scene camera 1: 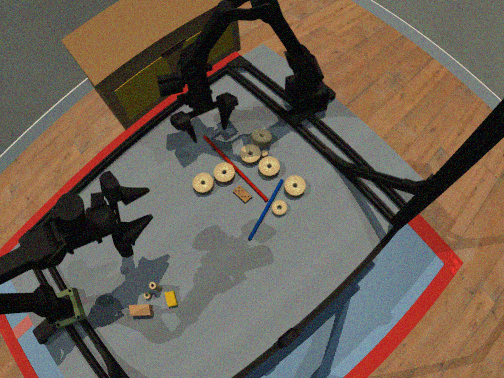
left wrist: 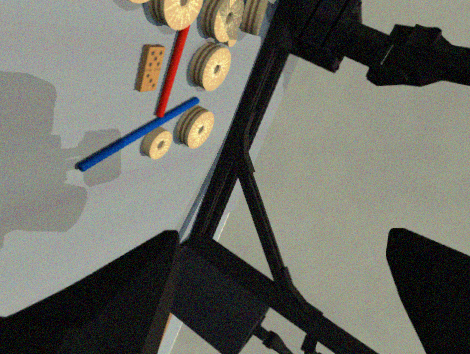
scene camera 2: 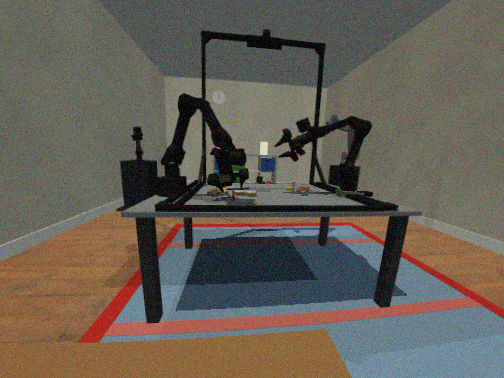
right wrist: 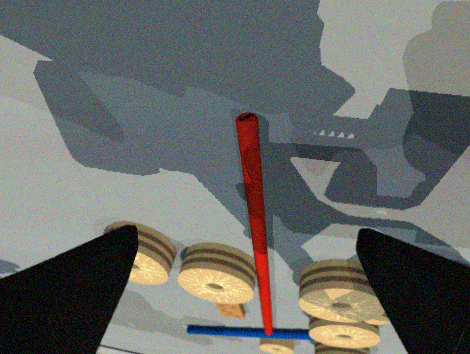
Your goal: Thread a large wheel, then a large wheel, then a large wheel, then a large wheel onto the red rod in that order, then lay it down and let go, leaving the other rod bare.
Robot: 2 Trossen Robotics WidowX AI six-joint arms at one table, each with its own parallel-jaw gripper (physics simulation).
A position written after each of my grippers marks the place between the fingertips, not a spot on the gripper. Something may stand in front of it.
My left gripper (scene camera 1: 150, 203) is open, with nothing in its grasp. My right gripper (scene camera 1: 210, 136) is open, holding nothing. Also in view: a red rod (right wrist: 247, 123). A blue rod (left wrist: 91, 161) sits on the table. A domino tile (left wrist: 152, 57) sits on the table.
